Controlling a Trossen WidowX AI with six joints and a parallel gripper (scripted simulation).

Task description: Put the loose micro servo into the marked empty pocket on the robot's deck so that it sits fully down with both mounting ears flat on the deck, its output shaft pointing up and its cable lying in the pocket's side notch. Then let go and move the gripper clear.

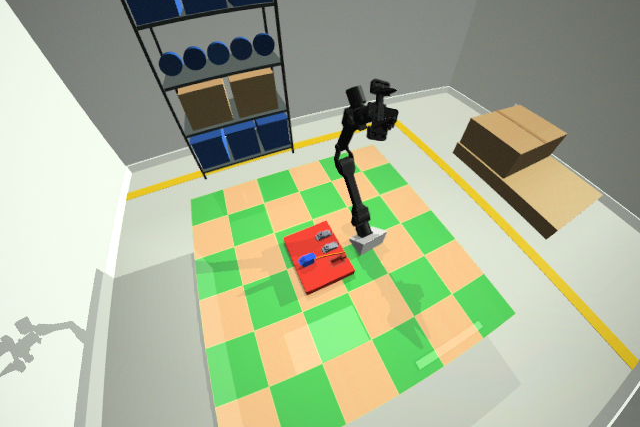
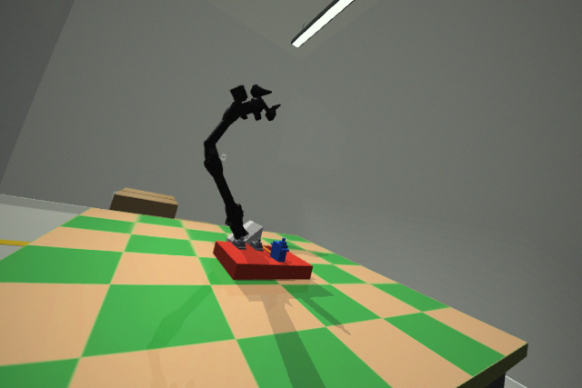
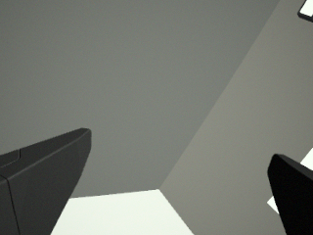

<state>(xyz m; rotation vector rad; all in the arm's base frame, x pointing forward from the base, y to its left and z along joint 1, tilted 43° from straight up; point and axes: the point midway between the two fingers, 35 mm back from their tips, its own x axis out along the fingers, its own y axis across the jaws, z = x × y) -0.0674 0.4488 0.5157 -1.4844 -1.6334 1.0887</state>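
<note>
My gripper tip is now 73 cm above the red deck and 30 cm short of it.
</note>
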